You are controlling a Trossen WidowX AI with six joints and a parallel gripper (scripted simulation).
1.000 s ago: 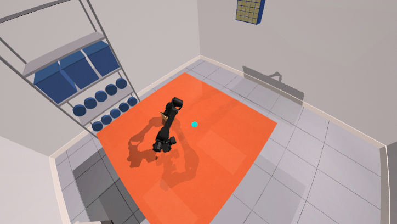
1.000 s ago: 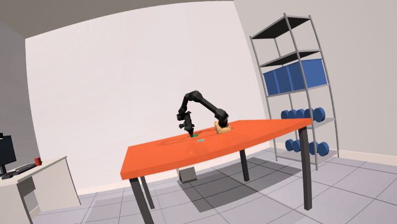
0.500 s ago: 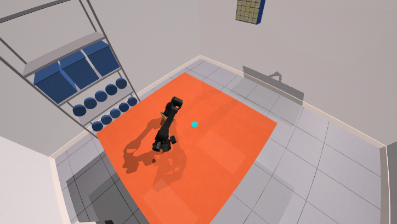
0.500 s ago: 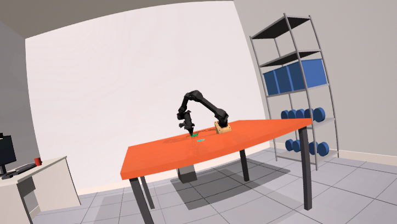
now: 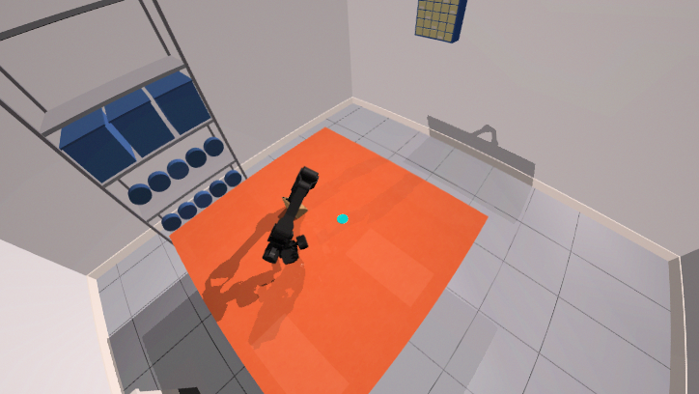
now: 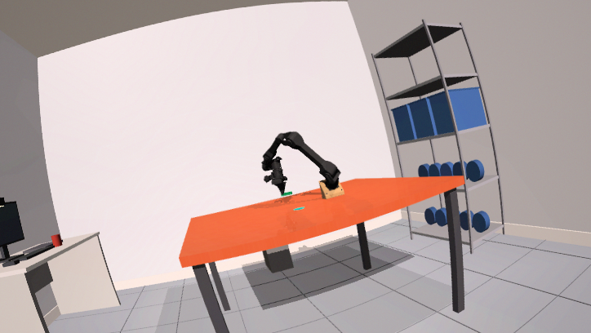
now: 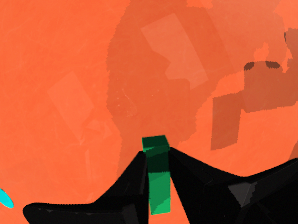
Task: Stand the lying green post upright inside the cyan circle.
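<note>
Right now my gripper tip is 20 mm short of the cyan circle, 330 mm to the right of it and 60 mm above it. From my gripper tip the other things lie so: green post: 20 mm behind, 10 mm to the left.
</note>
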